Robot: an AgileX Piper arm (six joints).
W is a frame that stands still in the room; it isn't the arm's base.
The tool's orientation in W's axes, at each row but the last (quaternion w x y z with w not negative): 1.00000, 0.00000, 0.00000, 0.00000; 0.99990, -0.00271, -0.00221, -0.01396; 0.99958, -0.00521, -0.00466, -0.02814; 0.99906, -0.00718, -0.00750, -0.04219; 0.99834, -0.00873, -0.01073, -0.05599; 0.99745, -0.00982, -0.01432, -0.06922; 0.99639, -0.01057, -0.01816, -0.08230; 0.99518, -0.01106, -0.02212, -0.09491; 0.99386, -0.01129, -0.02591, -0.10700; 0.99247, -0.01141, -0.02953, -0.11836; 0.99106, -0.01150, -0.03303, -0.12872
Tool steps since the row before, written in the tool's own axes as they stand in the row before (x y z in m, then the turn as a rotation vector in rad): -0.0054, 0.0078, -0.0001, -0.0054, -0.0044, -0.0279; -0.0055, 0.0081, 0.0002, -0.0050, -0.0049, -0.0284; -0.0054, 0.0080, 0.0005, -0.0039, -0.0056, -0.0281; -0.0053, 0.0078, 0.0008, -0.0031, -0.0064, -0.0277; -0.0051, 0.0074, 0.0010, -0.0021, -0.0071, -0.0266; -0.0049, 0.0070, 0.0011, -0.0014, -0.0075, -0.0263; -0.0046, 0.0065, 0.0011, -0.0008, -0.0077, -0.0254; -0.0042, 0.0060, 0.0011, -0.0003, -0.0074, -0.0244; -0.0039, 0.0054, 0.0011, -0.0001, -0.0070, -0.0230; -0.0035, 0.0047, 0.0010, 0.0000, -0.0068, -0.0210; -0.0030, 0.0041, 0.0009, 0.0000, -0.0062, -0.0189
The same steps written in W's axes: -0.0054, 0.0078, -0.0001, -0.0054, -0.0044, -0.0279; -0.0053, 0.0083, 0.0001, -0.0050, -0.0049, -0.0284; -0.0049, 0.0083, 0.0004, -0.0040, -0.0057, -0.0281; -0.0046, 0.0082, 0.0006, -0.0032, -0.0065, -0.0277; -0.0043, 0.0079, 0.0008, -0.0023, -0.0073, -0.0265; -0.0039, 0.0076, 0.0008, -0.0017, -0.0078, -0.0262; -0.0035, 0.0072, 0.0008, -0.0012, -0.0081, -0.0253; -0.0030, 0.0067, 0.0008, -0.0007, -0.0078, -0.0243; -0.0027, 0.0061, 0.0008, -0.0005, -0.0075, -0.0229; -0.0023, 0.0054, 0.0007, -0.0004, -0.0072, -0.0209; -0.0019, 0.0048, 0.0006, -0.0004, -0.0066, -0.0188
